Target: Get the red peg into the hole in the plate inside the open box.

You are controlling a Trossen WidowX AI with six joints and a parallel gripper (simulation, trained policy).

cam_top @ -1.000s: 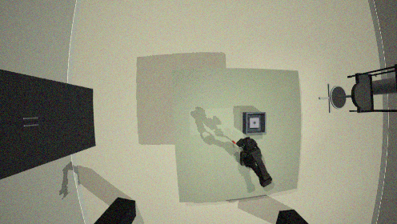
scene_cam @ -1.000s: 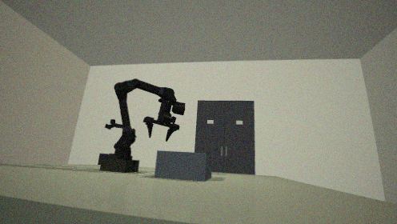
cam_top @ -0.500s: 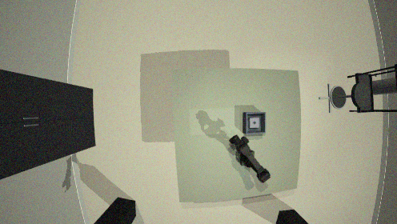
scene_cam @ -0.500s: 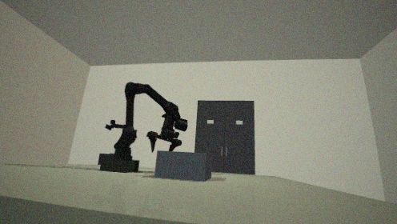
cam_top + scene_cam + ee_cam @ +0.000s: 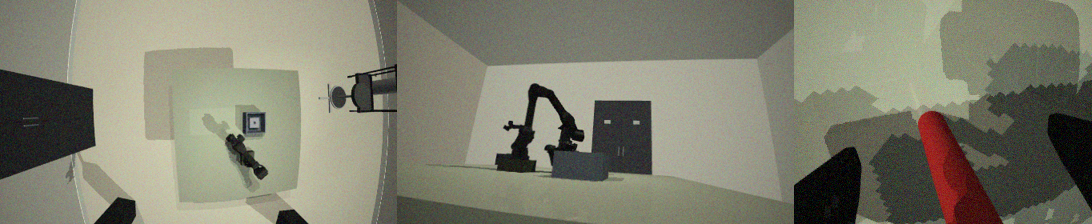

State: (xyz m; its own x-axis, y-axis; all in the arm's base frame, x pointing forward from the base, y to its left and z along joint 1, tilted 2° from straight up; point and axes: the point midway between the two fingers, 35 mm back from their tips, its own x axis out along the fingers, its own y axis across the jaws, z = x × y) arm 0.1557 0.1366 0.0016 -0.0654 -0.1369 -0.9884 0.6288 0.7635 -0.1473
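My gripper tip is 10 mm to the right of the red peg and 10 mm below it. The rest, counted from my gripper tip: box (190 mm ahead, 160 mm to the right); light grey plate (190 mm ahead, 160 mm to the right, 20 mm above).
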